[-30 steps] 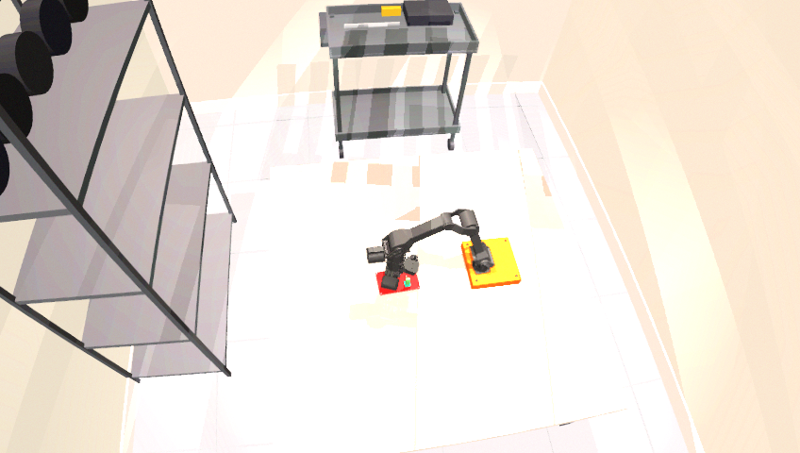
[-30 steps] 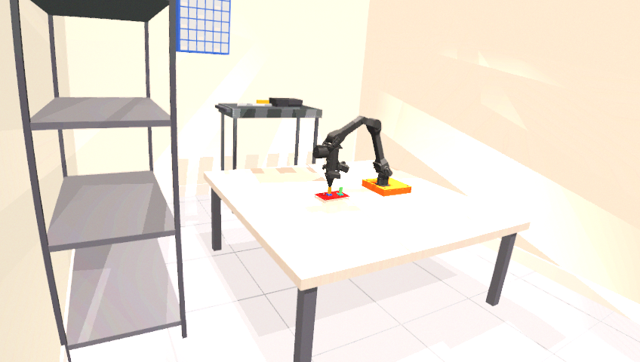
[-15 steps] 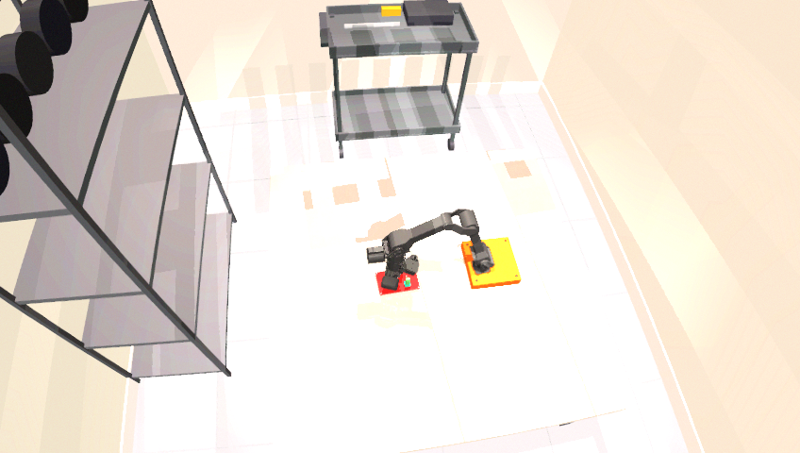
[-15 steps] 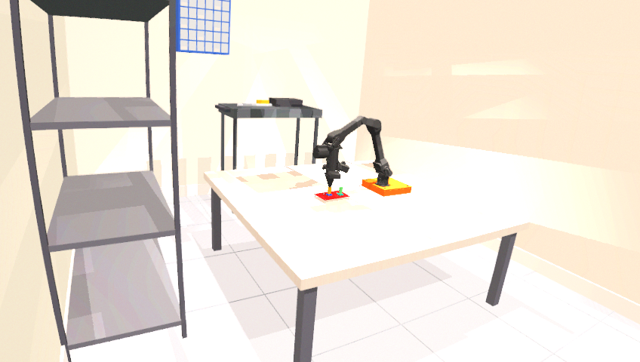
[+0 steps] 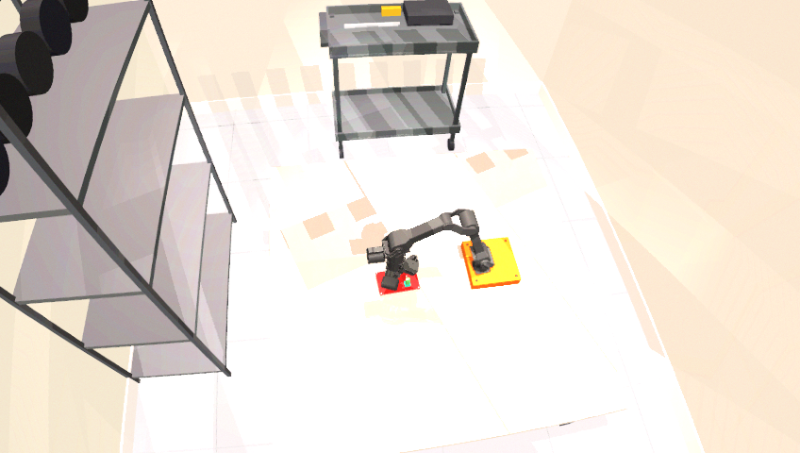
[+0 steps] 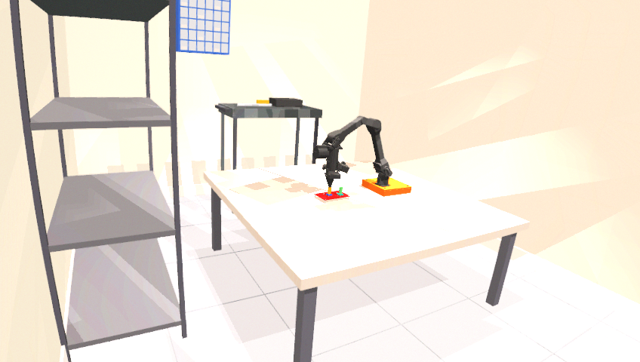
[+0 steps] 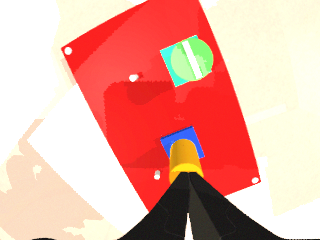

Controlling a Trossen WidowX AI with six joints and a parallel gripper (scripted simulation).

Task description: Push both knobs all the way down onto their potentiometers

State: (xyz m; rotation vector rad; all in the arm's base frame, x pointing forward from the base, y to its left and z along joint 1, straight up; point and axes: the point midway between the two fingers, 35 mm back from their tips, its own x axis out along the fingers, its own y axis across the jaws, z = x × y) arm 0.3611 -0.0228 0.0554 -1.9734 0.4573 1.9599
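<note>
Now: the orange knob 20 mm below my gripper tip. From my gripper tip the other things lie so: green knob: 50 mm behind, 30 mm to the left, 10 mm below.
</note>
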